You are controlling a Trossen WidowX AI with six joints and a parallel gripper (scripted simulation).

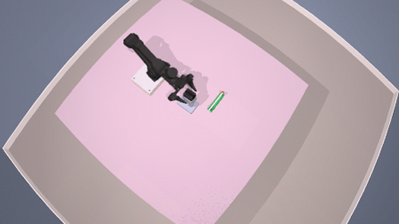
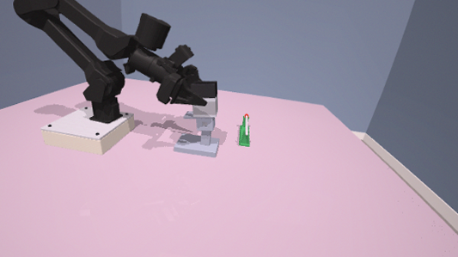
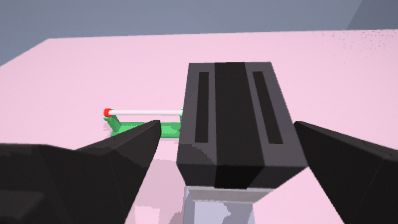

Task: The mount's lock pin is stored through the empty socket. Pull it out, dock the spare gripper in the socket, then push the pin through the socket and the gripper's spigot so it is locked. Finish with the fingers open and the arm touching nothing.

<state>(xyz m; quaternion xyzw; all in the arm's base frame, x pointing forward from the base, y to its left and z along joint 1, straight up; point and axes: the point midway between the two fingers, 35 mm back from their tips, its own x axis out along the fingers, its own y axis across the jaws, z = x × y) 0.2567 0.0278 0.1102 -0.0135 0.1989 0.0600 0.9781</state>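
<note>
My gripper tip is 2 cm above the spare gripper and 1 cm past it. From my gripper tip the other things lie so: mount socket (9 cm below, 2 cm behind); green see-through block (13 cm to the left, 12 cm below, 9 cm ahead).
</note>
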